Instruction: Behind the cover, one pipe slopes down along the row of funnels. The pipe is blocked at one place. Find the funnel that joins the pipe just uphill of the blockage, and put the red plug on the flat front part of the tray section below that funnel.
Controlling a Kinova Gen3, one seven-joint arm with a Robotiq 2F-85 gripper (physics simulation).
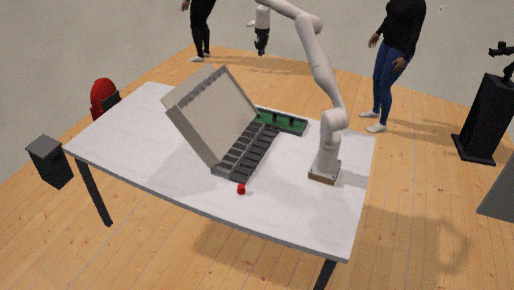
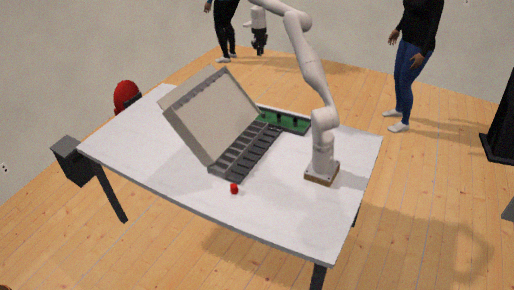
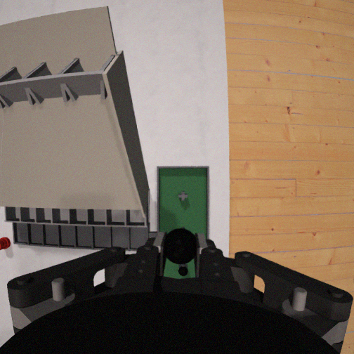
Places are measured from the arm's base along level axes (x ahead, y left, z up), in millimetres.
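Pixels of known places: gripper, between the fingertips: (image 1: 261, 55) (image 2: 260, 54); arm's base, origin of its link: (image 1: 325, 166) (image 2: 322, 166).
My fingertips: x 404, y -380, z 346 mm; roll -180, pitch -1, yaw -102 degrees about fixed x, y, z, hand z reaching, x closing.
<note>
Ahead of a thing's pixels: the offset from my fingertips to its middle. "pt": to the spot under its first point.
The red plug @(dz -381, dx -53, dy +584 mm) (image 1: 241, 189) (image 2: 234, 188) (image 3: 4, 243) stands on the table just off the near end of the tray. A beige cover @(pt dz -198, dx +137, dy +340 mm) (image 1: 215, 117) (image 2: 212, 120) (image 3: 65, 150) leans over the tray; small grey wedge shapes line its top edge, and I cannot tell if they are the funnels. The pipe and its blockage do not show. The dark grey tray @(pt dz -395, dx -50, dy +341 mm) (image 1: 253, 156) (image 2: 250, 156) (image 3: 85, 238) has a row of sections with flat front parts. My gripper (image 1: 260, 52) (image 2: 259, 52) (image 3: 180, 244) is shut on a black round piece, high above the table's far side.
A green-floored box @(dz -386, dx -90, dy +25 mm) (image 1: 283, 120) (image 2: 287, 121) (image 3: 171, 175) lies past the tray's far end, with black pieces standing in it and a small grey cross on its floor. The arm base (image 1: 325, 172) (image 2: 322, 174) stands right of the tray. Two people stand beyond the table.
</note>
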